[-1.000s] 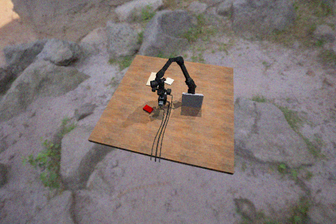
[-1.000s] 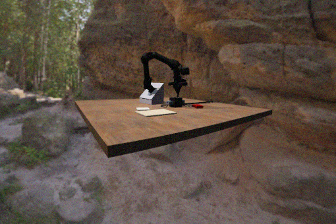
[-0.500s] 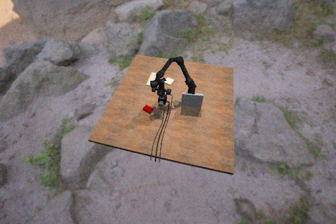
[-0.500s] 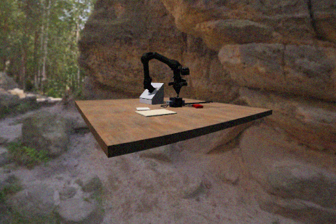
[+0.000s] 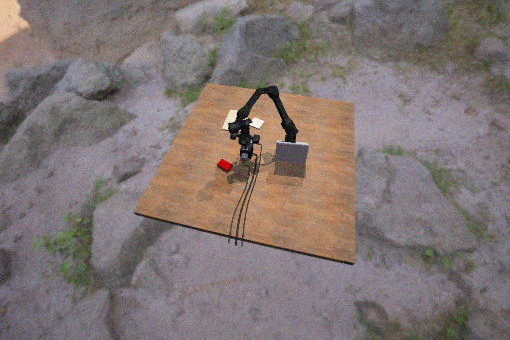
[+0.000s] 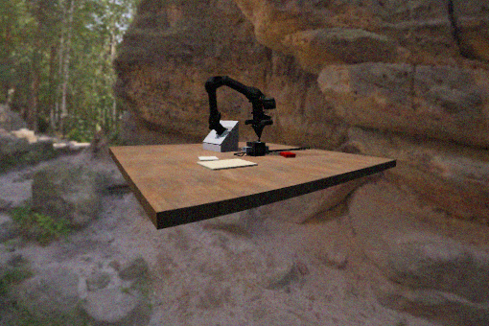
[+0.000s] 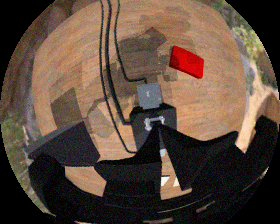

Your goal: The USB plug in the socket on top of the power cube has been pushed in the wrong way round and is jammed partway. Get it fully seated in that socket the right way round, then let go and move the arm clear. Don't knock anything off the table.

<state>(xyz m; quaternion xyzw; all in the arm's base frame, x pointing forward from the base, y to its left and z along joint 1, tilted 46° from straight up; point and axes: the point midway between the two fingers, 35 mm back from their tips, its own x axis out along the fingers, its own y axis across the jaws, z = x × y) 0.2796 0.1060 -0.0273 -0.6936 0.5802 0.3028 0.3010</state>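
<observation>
My gripper tip is 2 cm above the usb plug. Also, from my gripper tip: cream sheet: 18 cm ahead, 31 cm to the right, 10 cm below; red block: 11 cm ahead, 12 cm to the left, 9 cm below; usb socket: 4 cm below.
</observation>
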